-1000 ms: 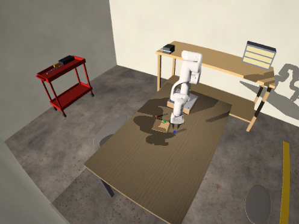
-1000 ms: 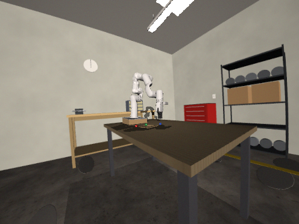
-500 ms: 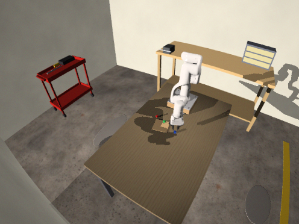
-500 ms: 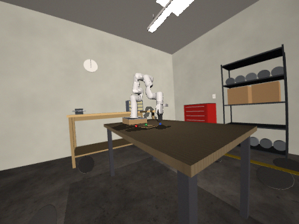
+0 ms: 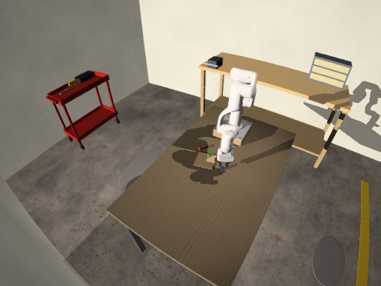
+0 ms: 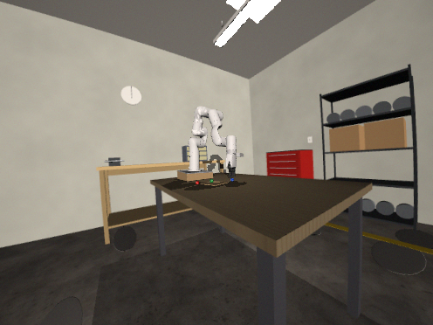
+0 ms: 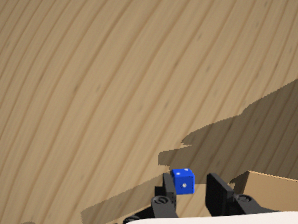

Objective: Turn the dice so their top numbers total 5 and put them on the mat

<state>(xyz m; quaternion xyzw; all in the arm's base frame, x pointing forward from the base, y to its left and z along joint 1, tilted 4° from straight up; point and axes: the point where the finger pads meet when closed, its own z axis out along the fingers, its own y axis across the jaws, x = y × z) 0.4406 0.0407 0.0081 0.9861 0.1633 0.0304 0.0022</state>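
Right now my hand is 40 mm above the blue die. From my hand the other things lie so: tan mat: 30 mm behind, 150 mm to the right, 50 mm below; red die: 130 mm behind, 230 mm to the right, 40 mm below; green die: 80 mm behind, 130 mm to the right, 40 mm below.
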